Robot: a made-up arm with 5 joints.
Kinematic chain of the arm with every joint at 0, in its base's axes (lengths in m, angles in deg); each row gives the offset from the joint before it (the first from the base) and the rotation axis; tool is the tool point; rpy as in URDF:
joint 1: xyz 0.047 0 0.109 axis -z
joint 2: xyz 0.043 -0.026 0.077 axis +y
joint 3: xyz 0.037 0 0.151 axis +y
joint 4: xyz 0.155 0 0.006 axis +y
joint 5: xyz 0.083 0.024 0 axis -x
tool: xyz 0 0 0 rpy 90 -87.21 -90
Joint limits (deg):
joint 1: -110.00..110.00
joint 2: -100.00..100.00
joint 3: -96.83..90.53
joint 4: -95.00..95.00
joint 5: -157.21..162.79
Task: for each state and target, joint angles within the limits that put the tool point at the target. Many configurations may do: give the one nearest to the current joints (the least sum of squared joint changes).
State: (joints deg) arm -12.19 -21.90 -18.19 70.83 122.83
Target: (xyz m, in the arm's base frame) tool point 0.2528 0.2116 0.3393
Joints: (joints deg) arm -46.18 2.66 -22.04 58.97 122.83
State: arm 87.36 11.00 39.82 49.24 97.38
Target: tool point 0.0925 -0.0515 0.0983
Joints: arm 46.87 29.73 66.97 49.78 97.38
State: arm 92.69 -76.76 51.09 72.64 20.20
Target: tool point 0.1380 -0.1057 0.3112
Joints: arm 48.45 -60.00 37.35 57.63 20.20
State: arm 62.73 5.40 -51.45 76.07 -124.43
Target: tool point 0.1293 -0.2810 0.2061
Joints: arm 73.28 27.97 -20.83 88.56 -124.43
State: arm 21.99 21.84 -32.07 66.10 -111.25
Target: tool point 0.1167 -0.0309 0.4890
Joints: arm 22.41 -36.17 -48.07 81.17 -111.25
